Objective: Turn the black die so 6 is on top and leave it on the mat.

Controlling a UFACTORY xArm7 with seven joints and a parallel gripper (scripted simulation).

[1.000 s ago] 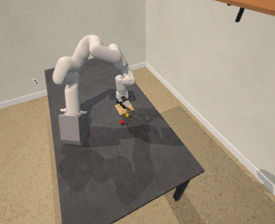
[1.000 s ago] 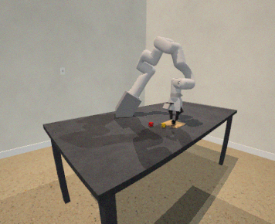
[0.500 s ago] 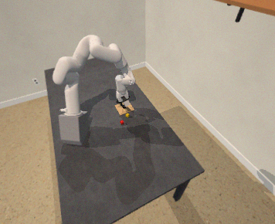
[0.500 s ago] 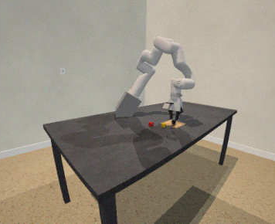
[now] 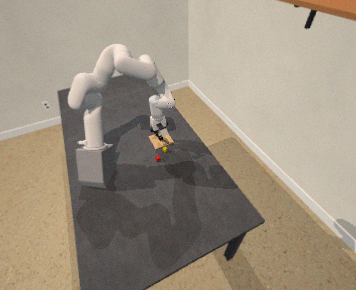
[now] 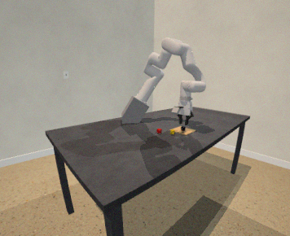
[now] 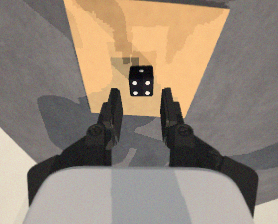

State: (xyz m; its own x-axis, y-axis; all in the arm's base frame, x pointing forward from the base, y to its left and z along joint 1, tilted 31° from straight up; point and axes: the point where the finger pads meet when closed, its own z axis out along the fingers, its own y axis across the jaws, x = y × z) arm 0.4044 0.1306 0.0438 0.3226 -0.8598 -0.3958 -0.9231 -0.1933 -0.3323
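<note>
Now: hand 5 cm above the black die. From my hand the other things lie so: yellow die (11 cm to the right, 5 cm below, 1 cm ahead); then red die (18 cm to the right, 5 cm below, 5 cm behind); then mat (6 cm below).
</note>
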